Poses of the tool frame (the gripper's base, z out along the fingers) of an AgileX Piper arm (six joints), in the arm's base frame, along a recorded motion.
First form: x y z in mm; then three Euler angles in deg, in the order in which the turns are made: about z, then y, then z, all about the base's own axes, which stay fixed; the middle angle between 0 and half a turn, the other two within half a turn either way.
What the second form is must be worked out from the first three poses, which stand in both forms.
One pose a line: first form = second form
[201 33 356 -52.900 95.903 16.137] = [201 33 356 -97.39 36.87 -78.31]
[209 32 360 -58.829 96.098 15.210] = [209 32 360 -97.12 30.98 -78.47]
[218 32 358 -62.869 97.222 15.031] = [218 32 358 -98.10 26.90 -78.65]
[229 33 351 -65.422 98.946 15.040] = [229 33 351 -99.82 24.26 -79.03]
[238 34 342 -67.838 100.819 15.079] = [238 34 342 -101.66 21.75 -79.29]
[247 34 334 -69.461 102.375 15.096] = [247 34 334 -103.19 20.04 -79.49]
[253 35 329 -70.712 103.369 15.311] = [253 35 329 -104.13 18.75 -79.32]
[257 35 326 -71.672 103.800 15.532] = [257 35 326 -104.51 17.78 -78.99]
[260 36 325 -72.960 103.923 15.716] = [260 36 325 -104.54 16.52 -78.50]
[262 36 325 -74.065 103.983 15.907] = [262 36 325 -104.52 15.45 -78.04]
